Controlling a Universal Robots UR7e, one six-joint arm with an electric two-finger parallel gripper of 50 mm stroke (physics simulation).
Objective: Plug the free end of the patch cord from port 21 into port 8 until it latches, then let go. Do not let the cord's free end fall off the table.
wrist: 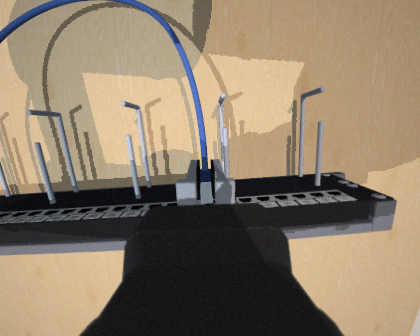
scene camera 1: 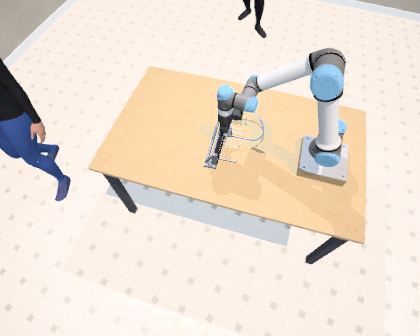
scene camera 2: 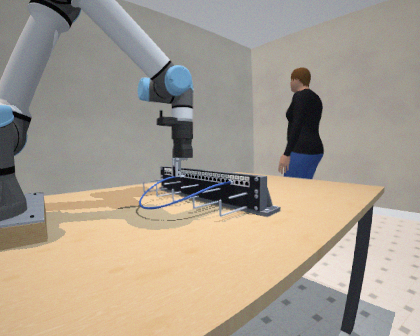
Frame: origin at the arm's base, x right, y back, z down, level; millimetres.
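Where they show: gripper, fingertip midpoint: (wrist: pixel 205 170) (scene camera 1: pixel 229 135) (scene camera 2: pixel 176 176).
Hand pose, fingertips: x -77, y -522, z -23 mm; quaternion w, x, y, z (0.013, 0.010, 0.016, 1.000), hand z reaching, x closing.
Observation:
After its pixels a point has its place.
The black patch panel (scene camera 1: pixel 216 150) {x -210, y -556, z -44 mm} (scene camera 2: pixel 260 192) {x 240, y -579, z -6 mm} (wrist: pixel 320 220) {x -180, y -562, z -44 mm} stands on the table with a row of ports. The blue patch cord (scene camera 1: pixel 263 131) {x 51, y -345, z 27 mm} (scene camera 2: pixel 150 207) {x 81, y -351, z 23 mm} (wrist: pixel 187 65) {x -61, y -427, z -7 mm} arches out in front of it. One end sits in a port toward the panel's near end in the second scene view; its port number is not readable. My gripper (scene camera 2: pixel 177 167) (wrist: pixel 205 170) {x -77, y -522, z -23 mm} is shut on the plug (wrist: pixel 205 175) {x -77, y -525, z -27 mm} at the cord's other end. The fingers are right at the port row, toward the panel's far end in the second scene view. They hide the port behind, so whether the plug is inside it cannot be told.
Metal cable guides (scene camera 2: pixel 220 208) {x 207, y -472, z 21 mm} (wrist: pixel 301 137) {x -196, y -493, z 38 mm} stick out from the panel's front, one close beside the held plug. The arm's base plate (scene camera 1: pixel 323 167) {x -112, y 18, z -6 mm} (scene camera 2: pixel 22 207) {x 29, y -70, z -9 mm} is on the table (scene camera 1: pixel 165 150) {x -236, y -857, z 55 mm} (scene camera 2: pixel 175 270) {x 323, y -280, z 55 mm}. A person (scene camera 1: pixel 20 115) (scene camera 2: pixel 305 120) stands beyond the table edge.

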